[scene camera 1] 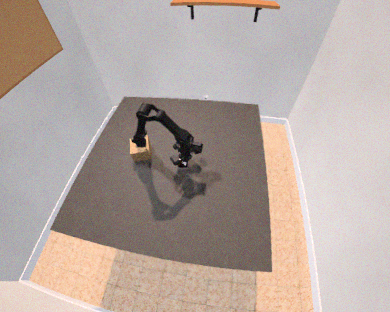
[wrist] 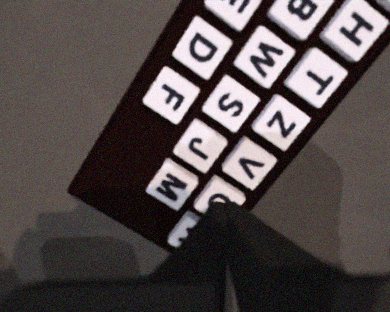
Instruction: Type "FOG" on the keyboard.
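The dark keyboard with white letter keys lies slanted across the wrist view and is very small in scene camera 1. The F key is at its left side. A key with a round letter, the O key, is partly covered by the fingertips. The G key does not show in the wrist view. My gripper is shut and empty, pointing down, its tips over the lower part of the O key. Whether the tips touch the key cannot be told.
The M key, J key and V key are close around the tips. A partly hidden key is at the lower left of the tips. The arm stands on a wooden block on the dark table top.
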